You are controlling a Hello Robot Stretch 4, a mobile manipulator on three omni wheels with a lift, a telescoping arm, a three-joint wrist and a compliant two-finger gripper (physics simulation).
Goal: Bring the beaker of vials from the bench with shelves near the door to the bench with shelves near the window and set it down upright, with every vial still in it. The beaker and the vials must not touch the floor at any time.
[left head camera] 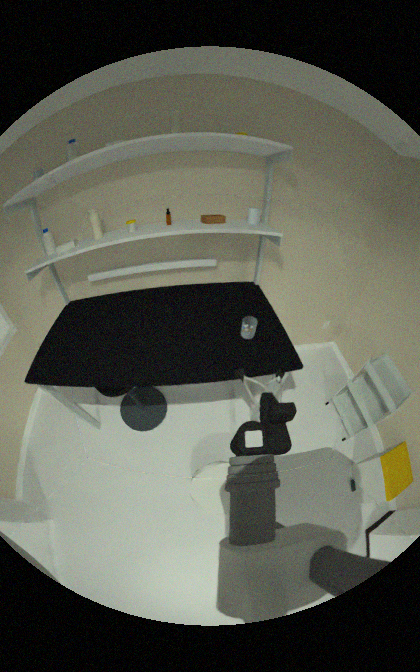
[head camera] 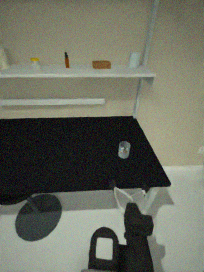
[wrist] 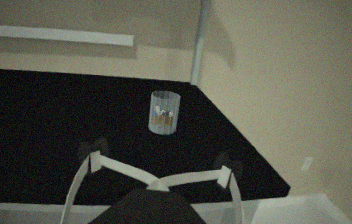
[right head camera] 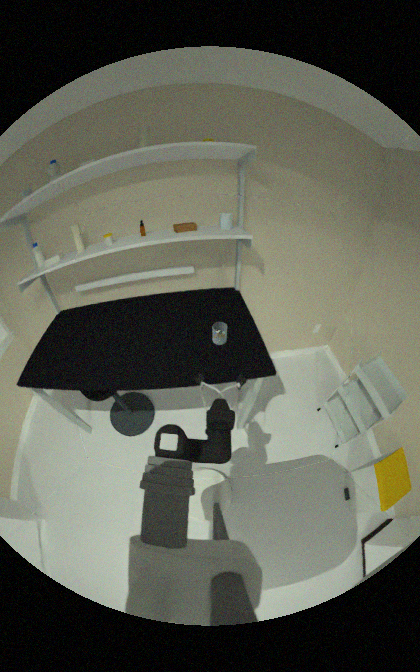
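Note:
A clear beaker [head camera: 124,150] [left head camera: 249,327] [right head camera: 219,333] [wrist: 164,112] stands upright near the right end of a black-topped bench [head camera: 60,155] [left head camera: 150,335] [right head camera: 140,340] [wrist: 60,125] with shelves. Several small vials [wrist: 162,119] with brown bodies and pale, blue and dark caps are inside it. Whether this bench is the door or window one I cannot tell. My gripper [head camera: 129,188] [left head camera: 260,375] [right head camera: 221,380] [wrist: 161,157] is open and empty, its fingertips wide apart around the bench's front edge in the head views. The beaker is beyond the fingertips, apart from them.
A lower shelf [head camera: 75,74] [left head camera: 190,230] [right head camera: 165,240] holds bottles and a brown block [head camera: 101,64]. A round dark stool base [head camera: 39,217] [left head camera: 143,408] [right head camera: 132,414] stands at the bench's front left. Grey steps [left head camera: 370,395] [right head camera: 365,400] and a yellow panel [left head camera: 397,470] [right head camera: 393,479] are at the right.

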